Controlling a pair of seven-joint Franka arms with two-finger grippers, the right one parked.
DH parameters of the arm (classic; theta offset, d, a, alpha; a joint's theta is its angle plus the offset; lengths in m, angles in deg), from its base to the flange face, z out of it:
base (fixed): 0 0 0 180
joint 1: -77.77 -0.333 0 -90
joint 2: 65.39 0 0 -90
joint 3: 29.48 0.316 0.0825 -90
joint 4: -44.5 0 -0.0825 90
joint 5: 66.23 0.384 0 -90
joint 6: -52.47 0 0.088 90
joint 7: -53.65 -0.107 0 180
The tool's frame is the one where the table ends.
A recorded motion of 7 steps. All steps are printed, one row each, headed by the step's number.
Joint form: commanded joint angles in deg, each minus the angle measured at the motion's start. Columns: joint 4, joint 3, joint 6, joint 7, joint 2, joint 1, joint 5.
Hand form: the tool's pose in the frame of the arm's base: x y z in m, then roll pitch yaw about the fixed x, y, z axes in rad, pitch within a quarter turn. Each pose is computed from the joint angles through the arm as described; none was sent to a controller.
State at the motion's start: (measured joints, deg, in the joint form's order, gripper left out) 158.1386 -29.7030 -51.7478 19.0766 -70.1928 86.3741 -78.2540
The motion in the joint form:
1: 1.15 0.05 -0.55 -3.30 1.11 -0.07 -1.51
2: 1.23 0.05 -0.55 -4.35 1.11 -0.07 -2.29
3: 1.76 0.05 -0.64 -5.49 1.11 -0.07 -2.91
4: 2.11 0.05 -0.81 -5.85 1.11 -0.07 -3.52
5: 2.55 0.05 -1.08 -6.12 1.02 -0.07 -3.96
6: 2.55 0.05 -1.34 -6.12 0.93 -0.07 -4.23
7: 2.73 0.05 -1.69 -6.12 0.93 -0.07 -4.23
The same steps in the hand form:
1: 0.5316 -0.1006 0.4096 2.8237 0.0657 -0.7355
2: 0.5313 -0.1016 0.4092 2.8119 0.0544 -0.7471
3: 0.5293 -0.1021 0.4055 2.7989 0.0489 -0.7609
4: 0.5282 -0.1027 0.4032 2.7894 0.0444 -0.7614
5: 0.5271 -0.1030 0.3994 2.7816 0.0431 -0.7612
6: 0.5278 -0.1033 0.3989 2.7803 0.0389 -0.7578
7: 0.5278 -0.1031 0.3978 2.7826 0.0371 -0.7563

